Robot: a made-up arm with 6 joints.
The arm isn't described. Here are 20 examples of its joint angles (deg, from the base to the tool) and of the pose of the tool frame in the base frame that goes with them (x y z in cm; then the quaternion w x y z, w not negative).
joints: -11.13 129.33 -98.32 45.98 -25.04 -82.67
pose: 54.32 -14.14 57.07 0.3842 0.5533 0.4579 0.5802
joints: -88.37 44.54 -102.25 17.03 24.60 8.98
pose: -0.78 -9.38 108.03 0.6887 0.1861 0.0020 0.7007
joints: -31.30 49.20 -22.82 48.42 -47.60 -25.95
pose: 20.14 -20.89 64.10 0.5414 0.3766 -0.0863 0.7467
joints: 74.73 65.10 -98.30 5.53 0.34 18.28
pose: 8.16 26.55 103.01 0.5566 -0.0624 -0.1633 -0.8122
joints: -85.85 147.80 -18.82 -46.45 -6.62 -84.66
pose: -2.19 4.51 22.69 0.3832 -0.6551 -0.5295 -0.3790
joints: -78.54 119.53 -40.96 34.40 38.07 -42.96
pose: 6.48 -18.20 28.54 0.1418 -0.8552 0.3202 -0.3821
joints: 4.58 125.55 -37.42 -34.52 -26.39 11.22
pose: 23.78 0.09 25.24 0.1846 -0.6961 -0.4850 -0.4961
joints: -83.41 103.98 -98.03 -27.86 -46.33 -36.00
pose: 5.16 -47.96 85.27 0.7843 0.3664 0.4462 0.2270
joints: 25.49 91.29 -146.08 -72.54 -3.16 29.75
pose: 19.42 2.92 118.26 0.3250 -0.1193 0.3567 0.8677
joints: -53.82 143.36 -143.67 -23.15 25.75 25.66
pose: 29.05 -52.74 65.21 0.4584 0.6405 -0.0631 0.6129
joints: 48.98 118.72 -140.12 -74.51 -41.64 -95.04
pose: 24.48 38.33 96.04 0.7147 -0.5393 0.4011 0.1937
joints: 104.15 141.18 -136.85 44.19 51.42 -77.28
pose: -22.95 54.85 63.36 0.5773 0.2550 -0.7366 -0.2432
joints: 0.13 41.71 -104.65 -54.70 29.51 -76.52
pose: -0.62 -7.32 112.23 0.7757 0.2387 0.5675 0.1391
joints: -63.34 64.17 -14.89 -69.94 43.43 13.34
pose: -3.57 -26.34 47.43 0.2396 0.9564 0.1646 0.0280
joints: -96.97 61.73 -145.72 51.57 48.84 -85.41
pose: 8.10 6.59 116.81 0.7713 0.3144 0.5120 0.2100
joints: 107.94 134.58 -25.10 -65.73 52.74 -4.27
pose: 10.32 10.15 28.60 0.1535 -0.1761 0.8944 -0.3815
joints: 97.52 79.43 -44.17 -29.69 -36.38 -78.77
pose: -8.62 38.65 62.41 0.0145 0.6009 -0.5990 -0.5291
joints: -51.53 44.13 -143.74 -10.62 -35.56 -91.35
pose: -23.12 29.24 110.06 0.9452 -0.2806 0.0423 -0.1616
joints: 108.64 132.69 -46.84 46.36 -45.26 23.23
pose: -5.46 28.59 25.28 0.4060 -0.5807 -0.4341 -0.5563
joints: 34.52 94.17 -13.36 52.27 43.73 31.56
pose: 0.18 12.03 34.86 0.1395 -0.9804 0.1371 -0.0237
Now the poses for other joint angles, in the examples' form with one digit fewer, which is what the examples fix.
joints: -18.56 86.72 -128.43 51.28 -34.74 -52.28
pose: 19.6 -12.6 112.9 0.535 -0.032 0.001 0.845
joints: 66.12 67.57 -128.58 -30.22 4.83 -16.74
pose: 6.8 6.5 117.9 0.053 -0.202 0.288 0.935
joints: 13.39 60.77 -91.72 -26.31 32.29 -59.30
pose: 26.8 1.2 98.3 0.416 0.245 0.737 0.472
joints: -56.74 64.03 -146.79 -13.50 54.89 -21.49
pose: -6.0 -3.1 114.4 0.748 0.357 0.196 0.524
